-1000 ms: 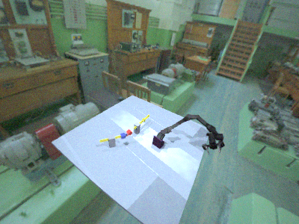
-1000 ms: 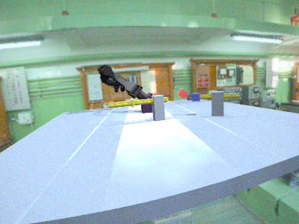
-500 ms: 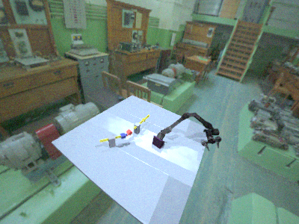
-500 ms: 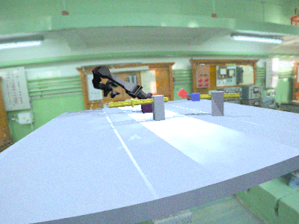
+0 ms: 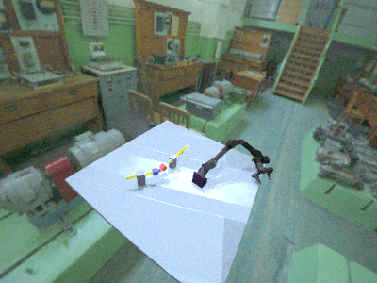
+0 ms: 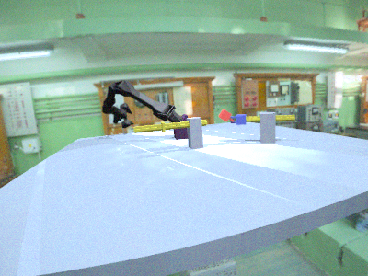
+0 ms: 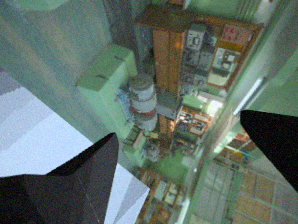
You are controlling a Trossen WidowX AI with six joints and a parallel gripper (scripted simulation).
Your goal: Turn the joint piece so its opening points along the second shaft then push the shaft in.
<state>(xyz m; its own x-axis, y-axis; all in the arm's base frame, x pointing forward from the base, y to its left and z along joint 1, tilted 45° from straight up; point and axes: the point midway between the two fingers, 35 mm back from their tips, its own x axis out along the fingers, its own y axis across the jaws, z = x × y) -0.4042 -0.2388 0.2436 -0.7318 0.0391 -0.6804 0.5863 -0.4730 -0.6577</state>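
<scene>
The red joint piece is 670 mm ahead of my gripper tip, 520 mm to the left of it and 20 mm above it.
</scene>
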